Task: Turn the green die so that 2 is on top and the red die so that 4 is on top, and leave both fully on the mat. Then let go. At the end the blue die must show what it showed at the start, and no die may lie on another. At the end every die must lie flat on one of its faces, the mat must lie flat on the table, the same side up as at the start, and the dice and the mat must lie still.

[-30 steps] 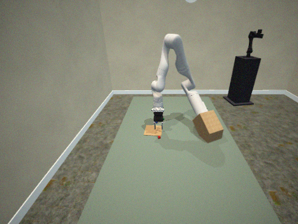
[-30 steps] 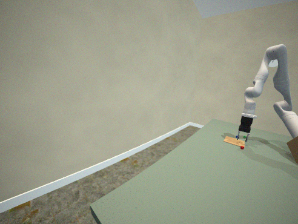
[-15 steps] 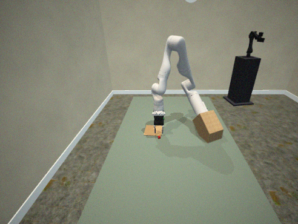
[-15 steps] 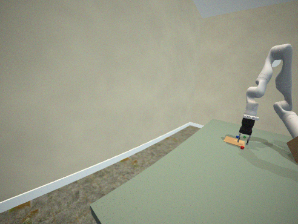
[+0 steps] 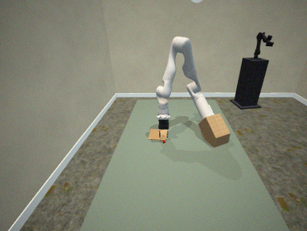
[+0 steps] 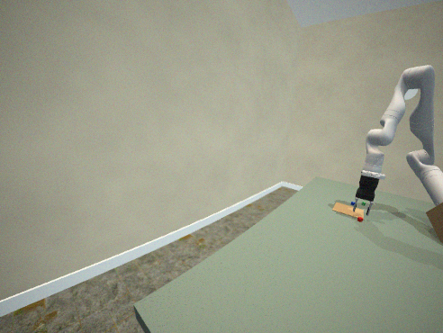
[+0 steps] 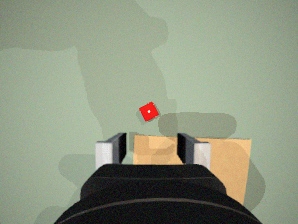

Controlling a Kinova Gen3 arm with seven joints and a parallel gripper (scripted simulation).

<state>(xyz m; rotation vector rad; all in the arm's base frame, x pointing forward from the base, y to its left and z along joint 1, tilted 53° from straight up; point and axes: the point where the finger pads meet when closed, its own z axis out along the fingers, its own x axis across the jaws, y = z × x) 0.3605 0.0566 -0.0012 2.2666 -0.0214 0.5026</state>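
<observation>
The red die is 30 mm to the left of my hand and 40 mm below it. The rest, counted from my hand: tan mat 30 mm ahead, 80 mm to the right, 40 mm below; blue die 10 mm behind, 190 mm to the right, 40 mm below; green die 70 mm behind, 230 mm to the right, 40 mm below.
</observation>
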